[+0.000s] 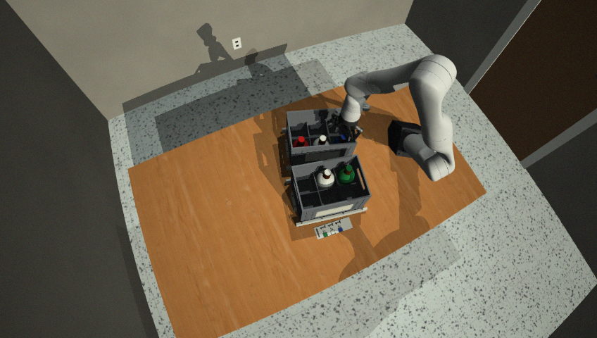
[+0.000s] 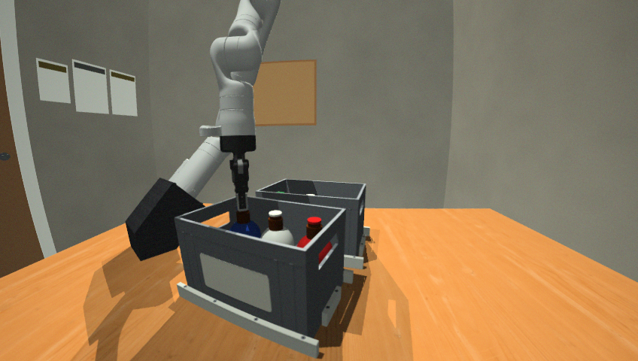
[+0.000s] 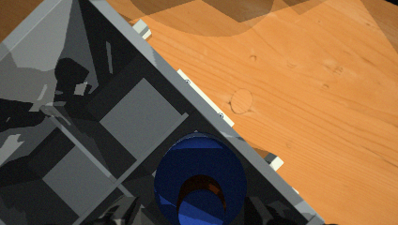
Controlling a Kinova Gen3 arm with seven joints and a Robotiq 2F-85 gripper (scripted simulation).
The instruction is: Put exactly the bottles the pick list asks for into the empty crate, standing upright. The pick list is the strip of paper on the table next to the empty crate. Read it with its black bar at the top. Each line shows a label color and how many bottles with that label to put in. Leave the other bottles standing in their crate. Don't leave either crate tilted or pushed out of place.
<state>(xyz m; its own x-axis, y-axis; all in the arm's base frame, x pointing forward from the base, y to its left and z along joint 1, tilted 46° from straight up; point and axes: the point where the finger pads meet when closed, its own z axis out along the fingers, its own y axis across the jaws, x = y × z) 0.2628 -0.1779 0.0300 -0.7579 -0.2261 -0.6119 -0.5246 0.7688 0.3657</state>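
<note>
Right now my hand is 90 mm above the blue bottle. The rest, counted from my hand: red bottle: 170 mm ahead, 90 mm below, 30 mm to the right; then green bottle: 150 mm to the left, 90 mm below, 30 mm ahead; then pick list: 320 mm to the left, 180 mm below, 140 mm ahead.
</note>
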